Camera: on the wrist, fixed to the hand. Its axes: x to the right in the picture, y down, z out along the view.
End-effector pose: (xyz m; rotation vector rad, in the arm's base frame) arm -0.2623 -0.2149 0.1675 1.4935 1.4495 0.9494
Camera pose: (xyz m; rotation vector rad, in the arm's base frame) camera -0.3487 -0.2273 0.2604 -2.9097 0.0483 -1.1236
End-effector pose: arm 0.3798 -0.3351 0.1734 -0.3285 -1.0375 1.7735
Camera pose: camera 0.4271 -0.3017 0.0598 0.5596 0.3727 -2.6389
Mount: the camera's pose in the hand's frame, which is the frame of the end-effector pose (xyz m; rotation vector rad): -0.0193 0.0539 -0.1139 0.4030 -0.3110 1.5745
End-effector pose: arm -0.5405 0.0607 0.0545 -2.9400 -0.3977 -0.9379
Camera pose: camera -0.6066 -0.0079 0.1392 -1.9675 1.3301 -0.1020
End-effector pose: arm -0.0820 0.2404 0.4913 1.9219 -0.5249 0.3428
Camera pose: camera -0.1257 0.3307 0.5700 1.5104 -2.2702 1.1855
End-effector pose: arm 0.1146 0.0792 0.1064 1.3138 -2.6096 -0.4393
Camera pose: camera 0.1192 0.1049 0.2312 0.9842 2.9053 -0.1896
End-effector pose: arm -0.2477 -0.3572 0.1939 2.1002 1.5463 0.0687
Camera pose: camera -0.2460 -0.3425 0.3205 2.8873 -0.5582 -0.0249
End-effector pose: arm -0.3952 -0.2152 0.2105 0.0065 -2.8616 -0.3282
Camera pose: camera -0.3459 -0.1873 0.3247 -2.0979 -2.1774 0.5888
